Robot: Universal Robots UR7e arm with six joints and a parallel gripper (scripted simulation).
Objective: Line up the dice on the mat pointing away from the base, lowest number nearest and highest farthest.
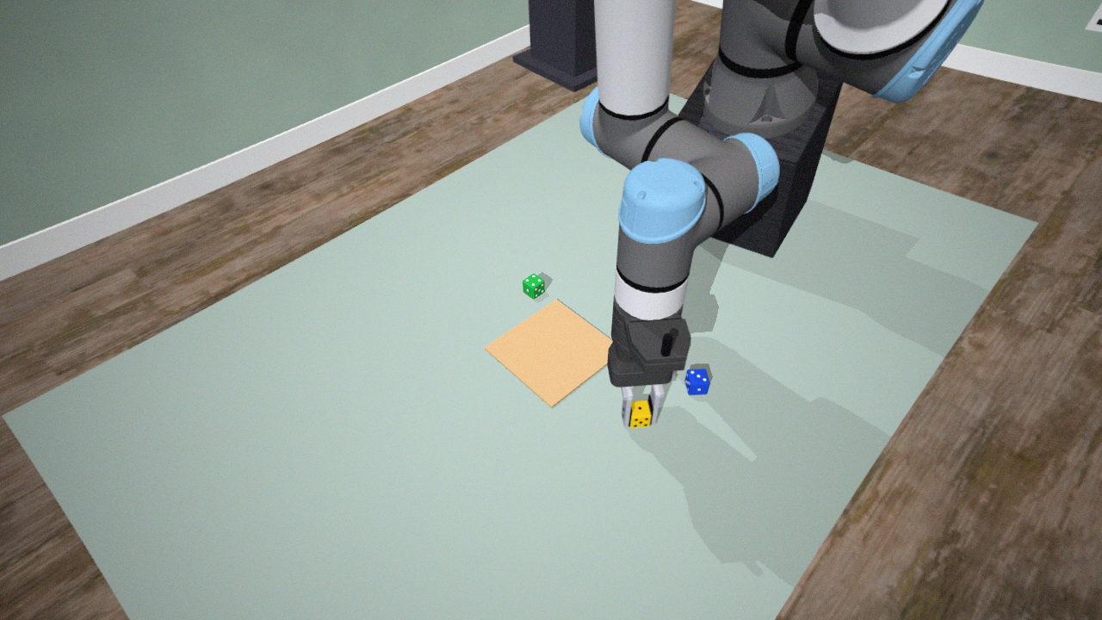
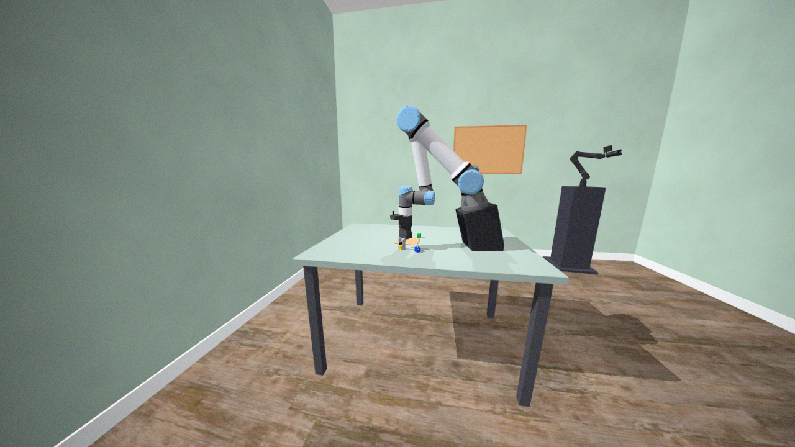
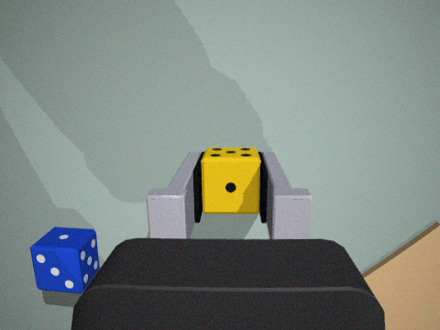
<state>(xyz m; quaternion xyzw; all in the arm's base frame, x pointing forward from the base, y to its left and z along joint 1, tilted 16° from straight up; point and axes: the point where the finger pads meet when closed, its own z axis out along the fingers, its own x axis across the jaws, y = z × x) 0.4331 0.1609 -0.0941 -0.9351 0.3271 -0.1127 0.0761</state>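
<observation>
My hand is 16 cm to the left of the orange mat and 2 cm above it. The rest, counted from my hand: yellow die 1 cm below; then blue die 9 cm behind, 2 cm to the left, 1 cm below; then green die 6 cm behind, 27 cm to the right, 1 cm below.
</observation>
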